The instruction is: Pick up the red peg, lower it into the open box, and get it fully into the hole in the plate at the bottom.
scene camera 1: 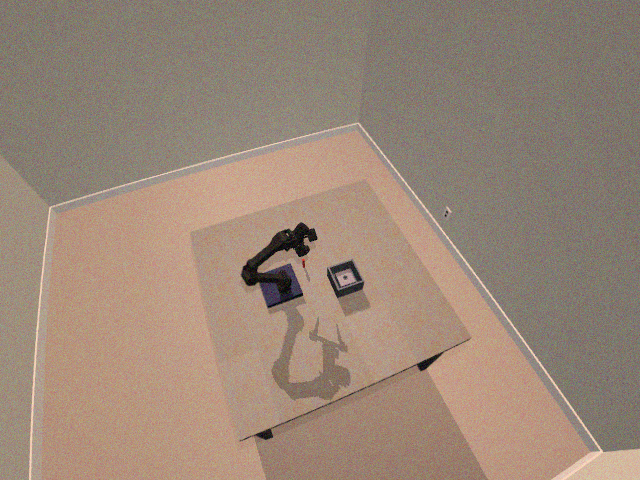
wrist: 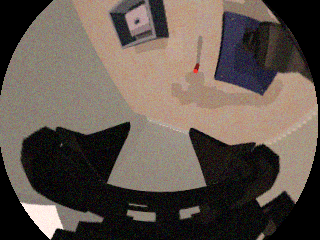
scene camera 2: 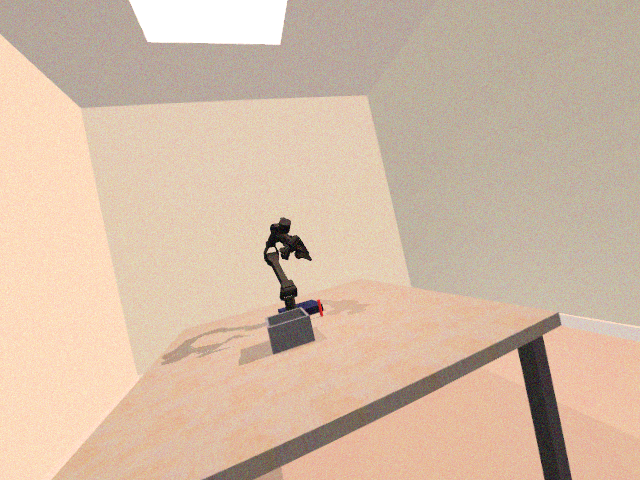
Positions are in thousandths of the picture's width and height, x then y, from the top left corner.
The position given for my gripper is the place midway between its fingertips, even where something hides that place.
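Observation:
There's a grey box (scene camera 2: 454, 686) that I can see, and I can see my gripper (wrist: 502, 535) too.

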